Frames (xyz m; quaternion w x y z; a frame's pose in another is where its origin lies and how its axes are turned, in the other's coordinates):
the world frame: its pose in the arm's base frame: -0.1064 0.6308 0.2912 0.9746 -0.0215 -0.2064 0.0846
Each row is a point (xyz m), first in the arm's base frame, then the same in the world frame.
Working: the arm's base frame: its pose in the world frame: -0.1299 -0.6154 -0.3137 0.9746 0.0215 0.2064 -0.0846

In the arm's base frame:
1: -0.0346 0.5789 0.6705
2: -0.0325 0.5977 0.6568
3: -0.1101 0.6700 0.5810
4: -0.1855 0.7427 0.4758
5: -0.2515 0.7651 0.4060
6: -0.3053 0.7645 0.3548
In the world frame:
1: 0.2068 -0.0915 0.3171
2: 0.2065 -0.0722 0.3039
3: 0.1190 0.0169 0.2666
4: 0.0218 0.1084 0.2016
5: -0.0616 0.1461 0.1648
6: -0.1305 0.1578 0.1398

